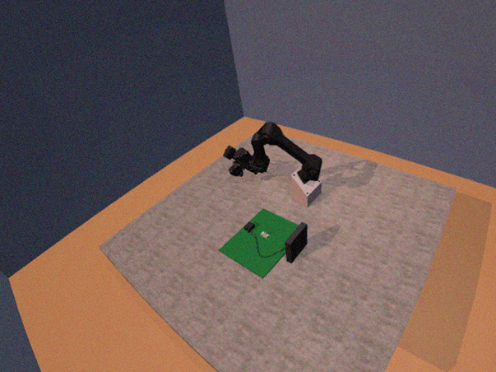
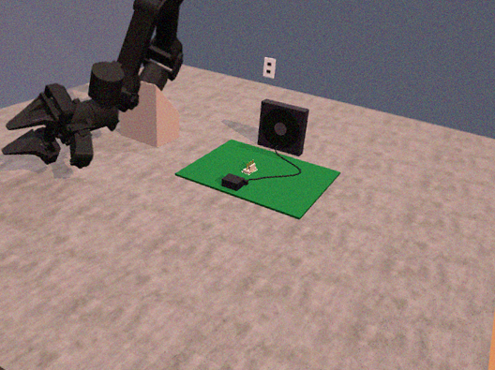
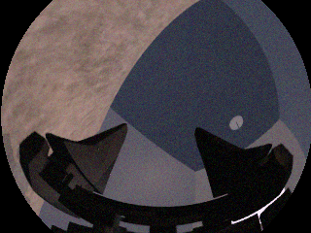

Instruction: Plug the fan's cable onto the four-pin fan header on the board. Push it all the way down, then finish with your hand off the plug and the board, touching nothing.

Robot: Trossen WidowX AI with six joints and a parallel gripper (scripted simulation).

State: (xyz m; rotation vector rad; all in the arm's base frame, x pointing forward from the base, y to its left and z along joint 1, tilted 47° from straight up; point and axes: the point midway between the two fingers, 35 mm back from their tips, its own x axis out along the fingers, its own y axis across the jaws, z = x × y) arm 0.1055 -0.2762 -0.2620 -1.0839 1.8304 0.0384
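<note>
My gripper tip is 22 cm short of the black plug, 36 cm to the right of it and 14 cm above it. The rest, counted from my gripper tip: black fan: 19 cm ahead, 60 cm to the left, 9 cm below; green board: 23 cm ahead, 45 cm to the left, 17 cm below.
</note>
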